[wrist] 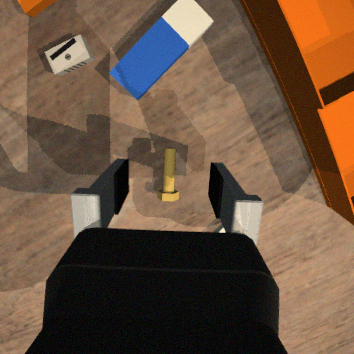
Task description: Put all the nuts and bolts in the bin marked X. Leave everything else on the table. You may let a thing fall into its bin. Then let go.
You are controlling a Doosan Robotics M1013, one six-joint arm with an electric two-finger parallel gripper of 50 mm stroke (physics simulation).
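A brass-coloured bolt lies on the table, its hexagonal head toward the gripper body and its shank pointing up the view. My gripper is open, with one finger on each side of the bolt and a gap to it on both sides; nothing is held. Part of the orange bins shows at the right edge. No letter shows on them in this view, so the bin marked X cannot be told here.
A blue and white eraser lies above the bolt. A metal pencil sharpener lies at the upper left. A corner of an orange object shows at the top left edge. A small white piece shows beside the right finger, mostly hidden.
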